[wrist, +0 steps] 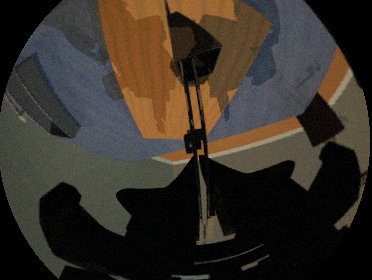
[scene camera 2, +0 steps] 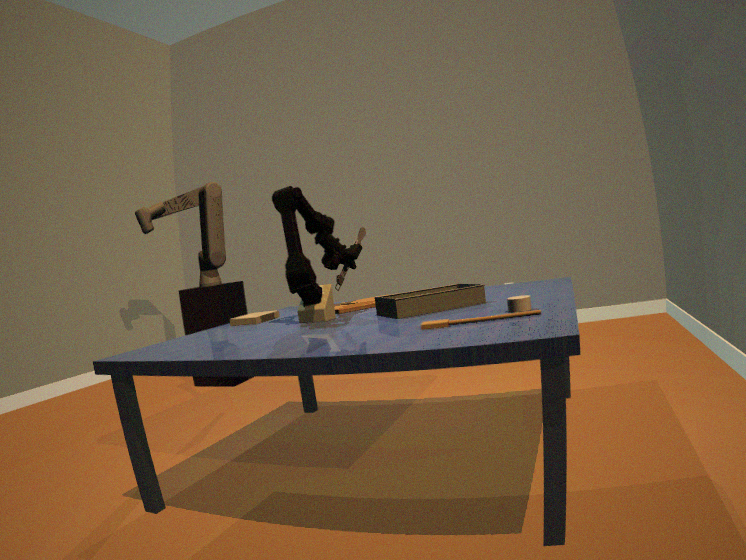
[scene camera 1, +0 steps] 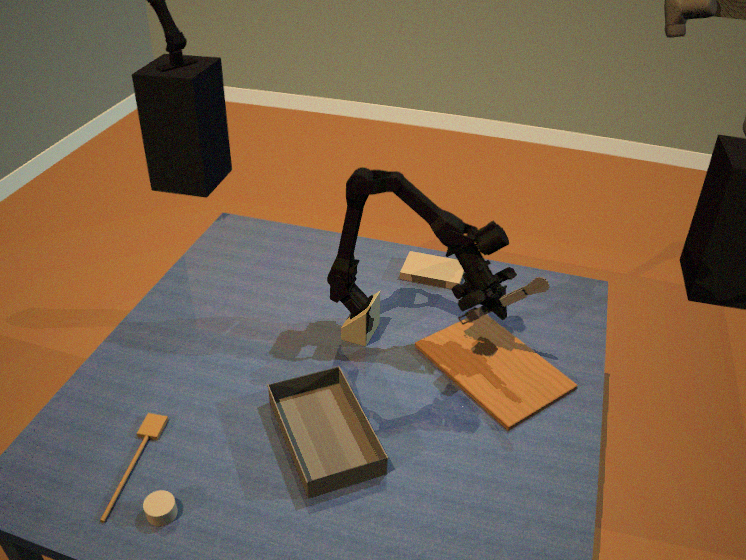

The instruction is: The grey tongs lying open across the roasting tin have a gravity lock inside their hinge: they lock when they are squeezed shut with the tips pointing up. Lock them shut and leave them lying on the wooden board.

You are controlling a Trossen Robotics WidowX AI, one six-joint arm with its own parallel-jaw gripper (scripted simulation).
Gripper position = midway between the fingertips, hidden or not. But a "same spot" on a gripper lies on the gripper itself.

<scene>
The gripper shows in the wrist view [197, 159], in scene camera 2 and in scene camera 1. One and the same spot on the gripper: [scene camera 2: 336, 254] is [scene camera 1: 466, 284].
</scene>
